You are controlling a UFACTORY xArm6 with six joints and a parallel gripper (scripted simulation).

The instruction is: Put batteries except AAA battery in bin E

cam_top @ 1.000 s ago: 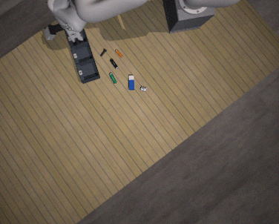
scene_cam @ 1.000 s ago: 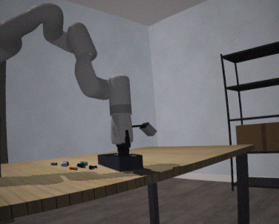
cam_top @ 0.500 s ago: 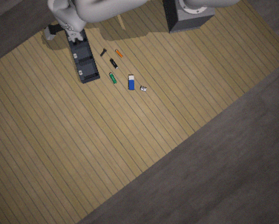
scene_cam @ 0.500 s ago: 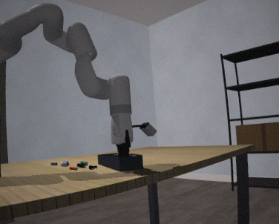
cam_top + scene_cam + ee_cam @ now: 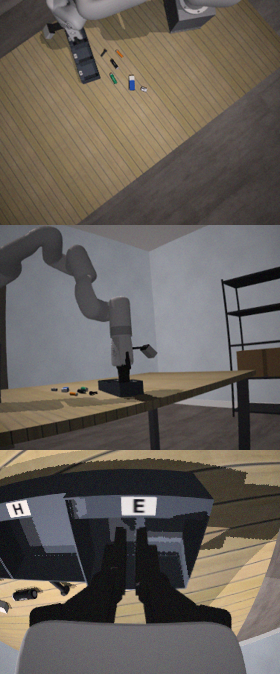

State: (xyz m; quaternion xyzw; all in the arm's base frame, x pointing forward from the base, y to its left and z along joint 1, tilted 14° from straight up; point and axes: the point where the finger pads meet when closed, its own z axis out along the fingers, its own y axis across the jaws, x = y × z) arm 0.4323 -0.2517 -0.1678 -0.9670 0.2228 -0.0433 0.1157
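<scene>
Right now my hand is 40 mm short of the dark bin, 70 mm to the right of it and 30 mm above it. The rest, counted from my hand: orange battery 90 mm behind, 180 mm to the left, 40 mm below; then green battery 10 mm ahead, 250 mm to the left, 40 mm below; then black cylindrical battery 40 mm behind, 200 mm to the left, 40 mm below.
</scene>
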